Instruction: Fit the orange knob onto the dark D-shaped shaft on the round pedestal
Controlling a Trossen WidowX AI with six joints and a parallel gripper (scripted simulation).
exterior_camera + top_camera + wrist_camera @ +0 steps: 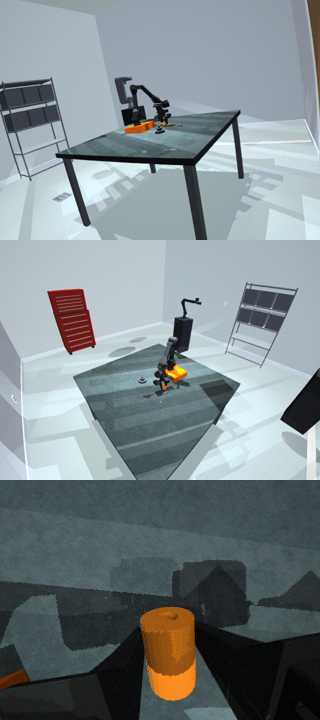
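Now: the round pedestal 22 cm to the right of my gripper tip, 11 cm ahead of it and 1 cm above it. Round my gripper tip: orange knob: 2 cm to the right, 1 cm above.
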